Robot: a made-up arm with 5 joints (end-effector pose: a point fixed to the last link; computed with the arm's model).
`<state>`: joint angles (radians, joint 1 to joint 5).
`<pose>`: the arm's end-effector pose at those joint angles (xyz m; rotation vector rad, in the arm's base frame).
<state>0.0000 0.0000 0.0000 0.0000 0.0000</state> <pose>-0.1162 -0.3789 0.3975 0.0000 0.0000 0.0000</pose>
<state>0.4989 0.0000 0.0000 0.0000 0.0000</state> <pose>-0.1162 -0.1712 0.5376 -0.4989 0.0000 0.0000</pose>
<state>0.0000 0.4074 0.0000 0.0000 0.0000</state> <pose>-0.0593 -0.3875 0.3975 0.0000 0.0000 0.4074</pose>
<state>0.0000 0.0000 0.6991 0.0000 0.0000</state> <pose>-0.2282 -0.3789 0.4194 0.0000 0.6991 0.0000</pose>
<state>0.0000 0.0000 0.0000 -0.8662 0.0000</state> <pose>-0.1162 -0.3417 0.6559 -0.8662 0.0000 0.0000</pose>
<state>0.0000 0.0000 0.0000 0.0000 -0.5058</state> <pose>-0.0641 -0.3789 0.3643 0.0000 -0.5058 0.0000</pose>
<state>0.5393 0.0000 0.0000 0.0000 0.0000</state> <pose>-0.1162 -0.1518 0.5442 -0.5393 0.0000 0.0000</pose>
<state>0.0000 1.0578 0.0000 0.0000 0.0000</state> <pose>0.0251 -0.3539 0.3975 0.0000 0.0000 1.0578</pose>
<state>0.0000 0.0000 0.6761 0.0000 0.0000</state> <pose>-0.2249 -0.3789 0.4174 0.0000 0.6761 0.0000</pose>
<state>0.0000 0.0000 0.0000 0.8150 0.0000</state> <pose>-0.1162 -0.2206 0.2086 0.8150 0.0000 0.0000</pose>
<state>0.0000 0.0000 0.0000 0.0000 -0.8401</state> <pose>-0.0235 -0.3789 0.3582 0.0000 -0.8401 0.0000</pose>
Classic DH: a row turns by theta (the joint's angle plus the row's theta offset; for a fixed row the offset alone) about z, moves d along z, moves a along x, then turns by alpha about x. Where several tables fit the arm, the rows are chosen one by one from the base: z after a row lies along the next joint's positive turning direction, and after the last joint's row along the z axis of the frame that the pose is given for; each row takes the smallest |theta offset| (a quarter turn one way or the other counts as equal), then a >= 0, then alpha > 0; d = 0 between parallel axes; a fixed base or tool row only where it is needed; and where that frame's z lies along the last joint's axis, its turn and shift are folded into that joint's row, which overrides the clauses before.
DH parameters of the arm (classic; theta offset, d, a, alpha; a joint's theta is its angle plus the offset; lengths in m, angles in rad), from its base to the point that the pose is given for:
base (fixed): -1.5708 0.0599 0 1.5708
joint 1: 0 0.0669 0.2455 -1.5708
joint 2: -1.5708 0.5021 0.0753 1.5708
joint 3: -1.5708 0.1646 0.0756 1.5708
joint 4: 0 0.1163 0.0048 -1.5708
joint 5: 1.5708 -0.298 0.0903 -1.5708
tool (fixed): 3.1416 -0.0841 0 0

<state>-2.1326 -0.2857 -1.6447 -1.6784 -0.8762</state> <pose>-0.3526 -0.4666 -0.3393 -0.5055 0.0223 -1.3363</pose>
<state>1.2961 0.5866 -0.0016 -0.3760 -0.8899</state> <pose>0.0628 0.3063 0.5108 -1.2102 -0.3682 1.2340</pose>
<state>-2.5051 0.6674 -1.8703 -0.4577 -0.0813</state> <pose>-0.0214 -0.0053 -0.6109 1.7769 -0.8012 -2.3192</pose>
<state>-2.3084 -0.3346 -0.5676 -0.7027 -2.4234</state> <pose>-0.0270 -0.3200 -0.6720 -0.1018 -1.5285 -1.8110</pose>
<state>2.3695 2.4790 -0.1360 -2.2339 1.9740</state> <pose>-0.3240 0.8482 0.0454 2.7444 0.3425 -0.8210</pose>
